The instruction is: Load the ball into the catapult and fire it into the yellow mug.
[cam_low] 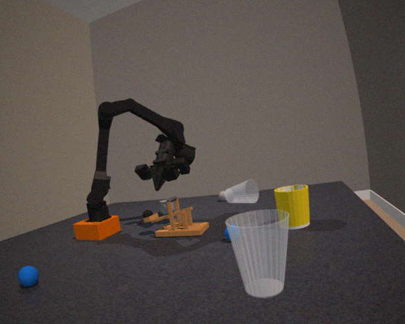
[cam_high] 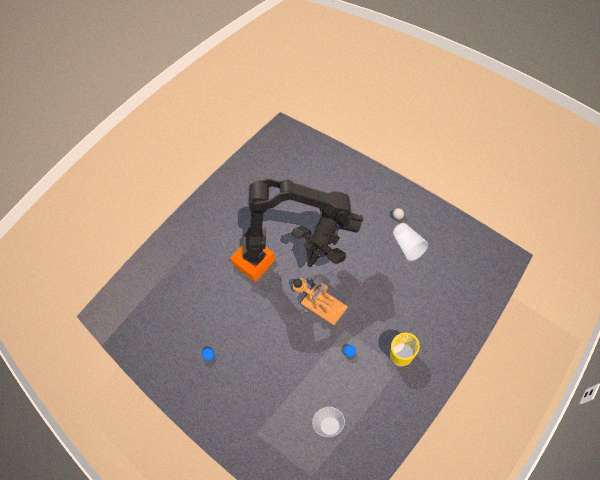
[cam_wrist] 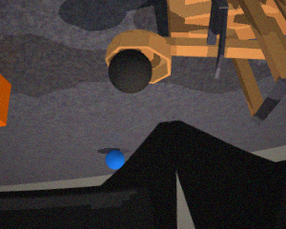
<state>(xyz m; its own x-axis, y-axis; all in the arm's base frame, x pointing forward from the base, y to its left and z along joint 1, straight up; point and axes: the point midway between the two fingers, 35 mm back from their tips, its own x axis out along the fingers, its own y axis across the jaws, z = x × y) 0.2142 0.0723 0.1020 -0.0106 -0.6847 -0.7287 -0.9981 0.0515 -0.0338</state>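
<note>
Now: the black ball 70 mm below my gripper tip, 50 mm to the right of it and 20 mm behind it. The rest, counted from my gripper tip: yellow mug: 410 mm ahead, 100 mm below, 50 mm to the right; then grey cube: 250 mm to the left, 100 mm below, 90 mm behind; then wooden catapult: 80 mm below, 50 mm ahead, 30 mm to the right.
</note>
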